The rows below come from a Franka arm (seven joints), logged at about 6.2 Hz.
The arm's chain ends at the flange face. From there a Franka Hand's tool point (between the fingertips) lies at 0.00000 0.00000 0.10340 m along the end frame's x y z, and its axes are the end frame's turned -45 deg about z.
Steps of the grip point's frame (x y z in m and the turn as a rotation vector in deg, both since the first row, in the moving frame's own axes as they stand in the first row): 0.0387, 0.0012, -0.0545, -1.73, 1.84, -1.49; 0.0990, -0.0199, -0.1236, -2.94, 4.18, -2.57; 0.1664, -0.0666, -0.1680, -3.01, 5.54, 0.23; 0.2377, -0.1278, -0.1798, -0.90, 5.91, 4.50
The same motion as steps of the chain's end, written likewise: 0.0237, -0.0263, -0.0544, 0.08, 2.52, -1.49; 0.0469, -0.0823, -0.1232, 0.88, 5.03, -2.57; 0.0597, -0.1616, -0.1674, 1.79, 6.05, 0.23; 0.0688, -0.2524, -0.1792, 3.54, 4.82, 4.50
